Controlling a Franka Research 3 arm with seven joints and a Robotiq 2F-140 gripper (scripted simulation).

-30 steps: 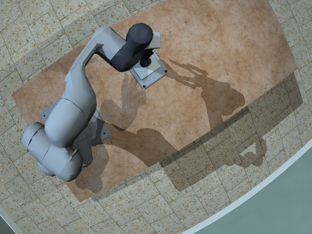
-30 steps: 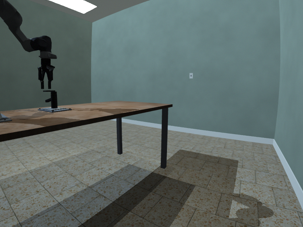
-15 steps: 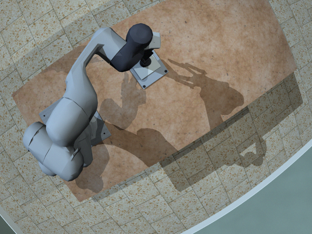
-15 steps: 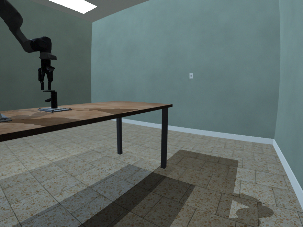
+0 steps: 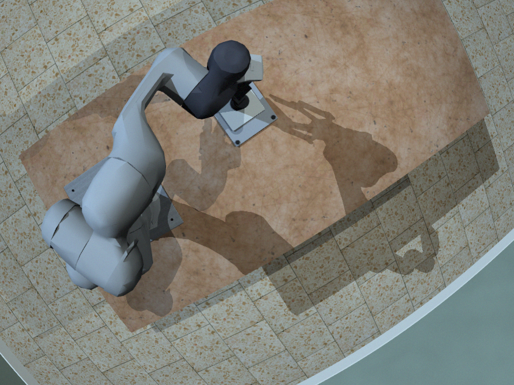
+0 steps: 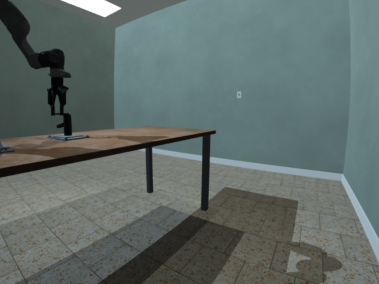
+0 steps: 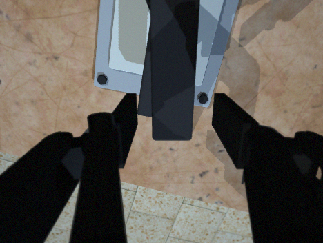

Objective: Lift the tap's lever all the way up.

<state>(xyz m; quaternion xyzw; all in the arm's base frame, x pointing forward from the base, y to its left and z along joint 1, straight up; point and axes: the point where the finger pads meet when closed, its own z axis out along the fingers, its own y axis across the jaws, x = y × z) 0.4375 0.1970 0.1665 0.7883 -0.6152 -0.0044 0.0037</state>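
Now: hand 1 cm short of the lever, 3 cm to the left of it and 2 cm above it. Also, from my hand: base plate: 2 cm ahead, 9 cm to the right, 16 cm below.
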